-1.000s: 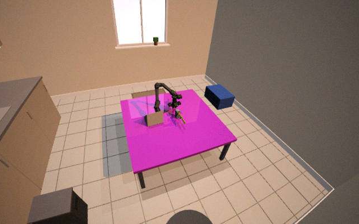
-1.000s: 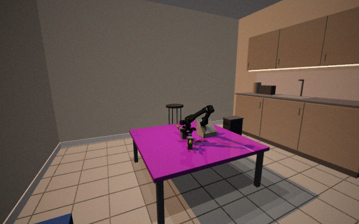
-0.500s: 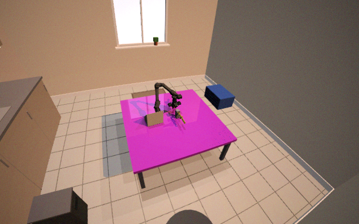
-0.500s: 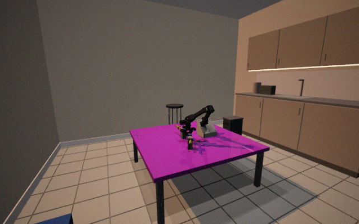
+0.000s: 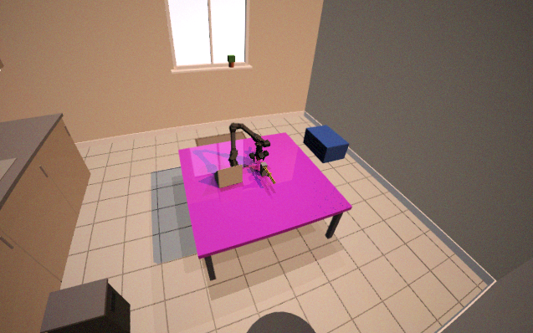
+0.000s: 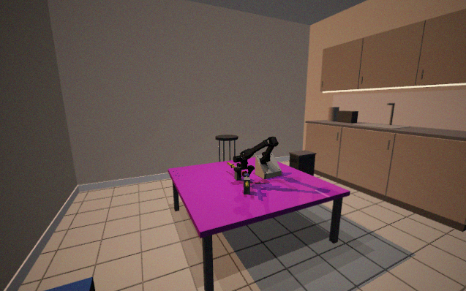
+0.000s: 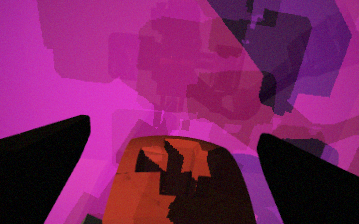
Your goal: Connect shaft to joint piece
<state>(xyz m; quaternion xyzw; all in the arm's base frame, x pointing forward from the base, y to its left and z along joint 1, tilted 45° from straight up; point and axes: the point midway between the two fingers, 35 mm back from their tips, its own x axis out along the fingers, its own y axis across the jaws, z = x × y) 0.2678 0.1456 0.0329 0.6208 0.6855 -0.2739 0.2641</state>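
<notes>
Now: gripper tip 20 mm to the right of the orange joint piece and 40 mm below it.
</notes>
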